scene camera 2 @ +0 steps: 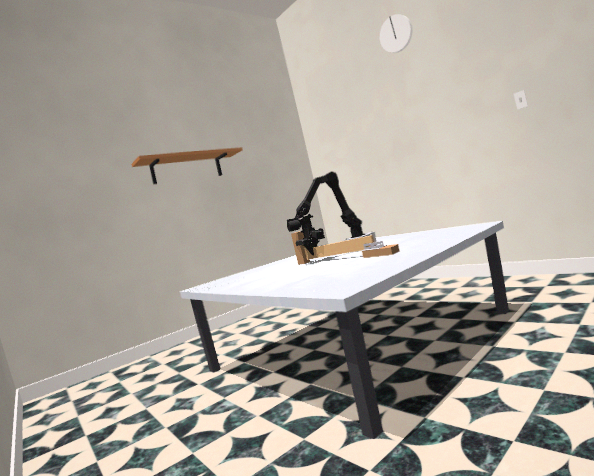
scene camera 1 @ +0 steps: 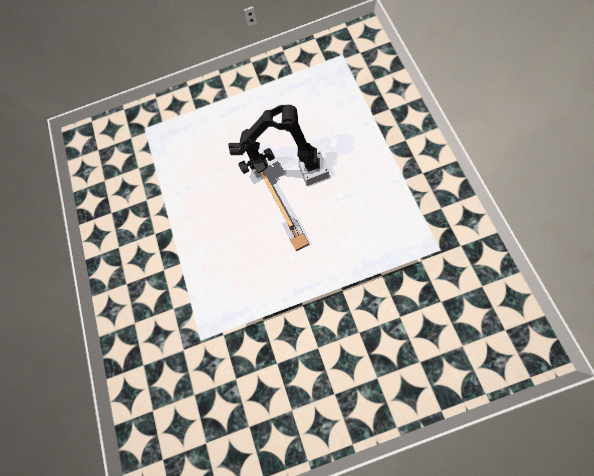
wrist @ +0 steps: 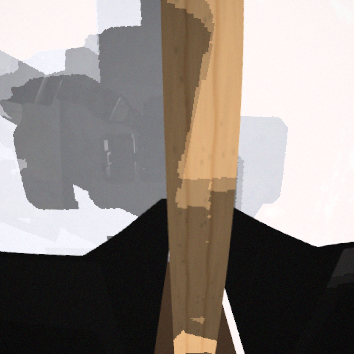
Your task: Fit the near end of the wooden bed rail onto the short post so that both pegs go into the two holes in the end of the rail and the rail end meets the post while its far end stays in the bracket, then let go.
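Places are measured from the arm's base along level axes (x ahead, y up, z right), in centimetres.
Pixels of known places: gripper, fingertip midpoint: (scene camera 2: 314, 254) (wrist: 187, 206); arm's base at its link origin: (scene camera 2: 357, 236) (scene camera 1: 311, 164).
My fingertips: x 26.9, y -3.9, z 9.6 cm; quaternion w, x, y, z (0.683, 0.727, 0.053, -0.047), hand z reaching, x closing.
Observation:
Ahead of a thing's pixels: the offset from my fingertips to its middle. "pt": to the spot under its first point. Level surfaces: height alone.
The wooden bed rail {dz -16.3, dx -2.4, dy +1.9 cm} (scene camera 1: 278, 198) (scene camera 2: 342, 246) (wrist: 205, 140) lies along the white table {dy -4.0 cm} (scene camera 1: 201, 236) (scene camera 2: 286, 283). Its far end sits in the grey bracket {dz -37.8, dx -5.7, dy -0.4 cm} (scene camera 1: 296, 231) (scene camera 2: 376, 244) on a small wooden base plate {dz -40.8, dx -6.1, dy -2.2 cm} (scene camera 1: 300, 244) (scene camera 2: 382, 251). My gripper (scene camera 1: 259, 166) (scene camera 2: 309, 242) (wrist: 187, 206) is shut on the rail's near end, one black finger on each side. The short post {pt dz +7.0, dx +3.3, dy +3.8 cm} (scene camera 2: 300, 250) stands upright right at that end; in the wrist view the post {pt dz +6.9, dx -0.6, dy +1.4 cm} (wrist: 160, 323) shows only as a dark brown sliver beside the rail. The pegs and holes are hidden.
The arm's base (scene camera 1: 314, 174) stands on the table to the right of the rail. A wall shelf (scene camera 2: 186, 156) and a clock (scene camera 2: 395, 32) hang on the walls, far from the table.

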